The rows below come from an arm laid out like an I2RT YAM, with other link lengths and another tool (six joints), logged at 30 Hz.
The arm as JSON. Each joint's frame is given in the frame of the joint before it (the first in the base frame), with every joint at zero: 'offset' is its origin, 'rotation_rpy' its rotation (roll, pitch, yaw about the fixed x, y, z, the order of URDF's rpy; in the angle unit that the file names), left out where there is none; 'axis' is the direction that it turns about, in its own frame. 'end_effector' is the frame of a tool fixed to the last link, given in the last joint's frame.
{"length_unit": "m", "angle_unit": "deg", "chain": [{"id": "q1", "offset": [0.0, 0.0, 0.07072], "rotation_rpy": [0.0, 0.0, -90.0], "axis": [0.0, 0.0, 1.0]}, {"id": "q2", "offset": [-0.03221, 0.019, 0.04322], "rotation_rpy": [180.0, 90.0, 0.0], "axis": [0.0, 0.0, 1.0]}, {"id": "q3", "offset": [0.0, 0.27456, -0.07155], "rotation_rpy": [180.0, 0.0, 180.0], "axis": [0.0, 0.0, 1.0]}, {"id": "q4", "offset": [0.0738, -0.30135, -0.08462], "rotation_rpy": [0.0, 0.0, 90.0], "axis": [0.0, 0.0, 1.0]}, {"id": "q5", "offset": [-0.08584, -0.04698, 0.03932], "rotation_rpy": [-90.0, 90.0, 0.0], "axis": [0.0, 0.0, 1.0]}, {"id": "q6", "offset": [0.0, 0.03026, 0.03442], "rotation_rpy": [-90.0, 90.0, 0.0], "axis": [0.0, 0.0, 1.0]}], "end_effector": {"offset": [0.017, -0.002, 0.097], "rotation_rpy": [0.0, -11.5, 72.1]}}
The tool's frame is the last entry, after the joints.
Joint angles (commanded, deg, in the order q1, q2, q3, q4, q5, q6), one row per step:
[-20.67, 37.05, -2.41, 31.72, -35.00, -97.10]
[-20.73, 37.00, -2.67, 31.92, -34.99, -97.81]
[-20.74, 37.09, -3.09, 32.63, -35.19, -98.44]
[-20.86, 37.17, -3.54, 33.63, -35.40, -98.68]
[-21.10, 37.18, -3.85, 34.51, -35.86, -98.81]
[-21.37, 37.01, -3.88, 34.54, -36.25, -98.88]
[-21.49, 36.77, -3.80, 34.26, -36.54, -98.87]
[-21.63, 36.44, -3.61, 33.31, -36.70, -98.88]
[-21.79, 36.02, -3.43, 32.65, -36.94, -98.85]
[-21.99, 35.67, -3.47, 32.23, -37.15, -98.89]
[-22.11, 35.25, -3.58, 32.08, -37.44, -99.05]
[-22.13, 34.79, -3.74, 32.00, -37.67, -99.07]
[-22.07, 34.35, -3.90, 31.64, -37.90, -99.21]
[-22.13, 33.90, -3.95, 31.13, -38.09, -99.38]
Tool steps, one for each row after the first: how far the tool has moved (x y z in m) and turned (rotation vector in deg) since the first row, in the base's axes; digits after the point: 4 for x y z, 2 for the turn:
[-0.0006, -0.0001, -0.0015, -0.68, -0.17, 0.01]
[-0.0016, 0.0005, -0.0031, -1.33, -0.52, 0.26]
[-0.0027, 0.0007, -0.0039, -1.71, -1.03, 0.37]
[-0.0037, 0.0007, -0.0036, -1.98, -1.61, 0.60]
[-0.0041, 0.0003, -0.0030, -2.07, -1.81, 0.72]
[-0.0043, 0.0003, -0.0022, -2.04, -1.85, 0.88]
[-0.0042, -0.0001, -0.0023, -1.87, -1.47, 0.91]
[-0.0042, -0.0005, -0.0011, -1.79, -1.41, 0.98]
[-0.0047, -0.0009, -0.0013, -1.77, -1.33, 1.00]
[-0.0053, -0.0007, -0.0009, -1.95, -1.54, 1.18]
[-0.0060, -0.0001, -0.0005, -2.02, -1.76, 1.39]
[-0.0068, 0.0008, -0.0011, -2.10, -1.74, 1.69]
[-0.0073, 0.0011, -0.0013, -2.20, -1.69, 1.84]

